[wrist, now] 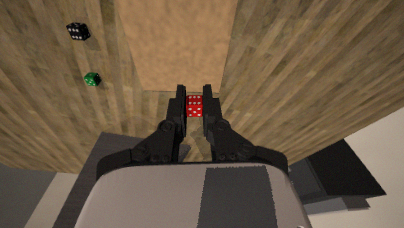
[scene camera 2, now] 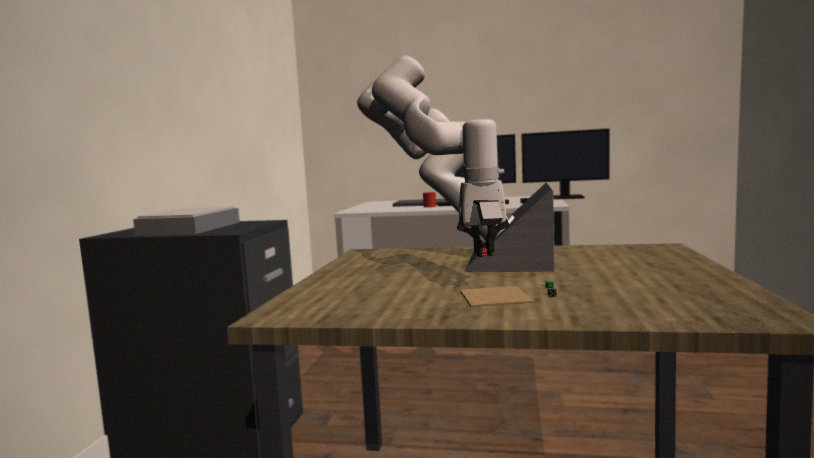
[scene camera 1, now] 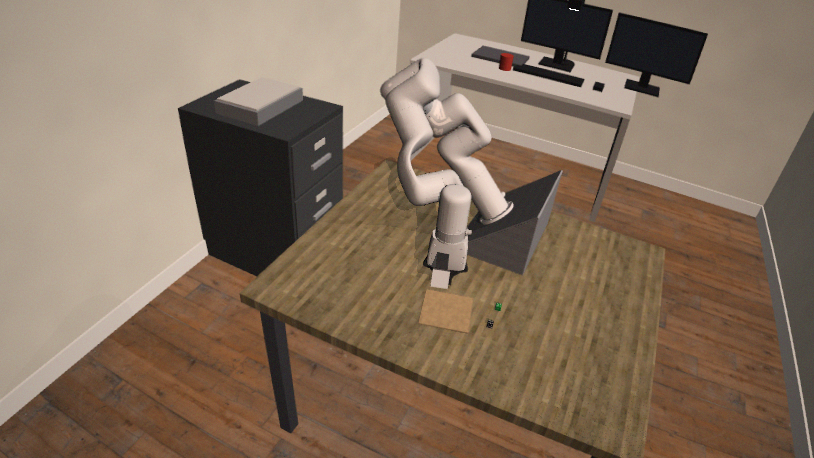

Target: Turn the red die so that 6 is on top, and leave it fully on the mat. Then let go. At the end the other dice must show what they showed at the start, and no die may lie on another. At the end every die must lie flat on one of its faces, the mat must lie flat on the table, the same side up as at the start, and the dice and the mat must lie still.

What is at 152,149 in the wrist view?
My gripper.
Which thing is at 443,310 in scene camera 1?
A tan mat.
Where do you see a tan mat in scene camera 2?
512,294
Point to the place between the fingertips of my gripper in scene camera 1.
442,284
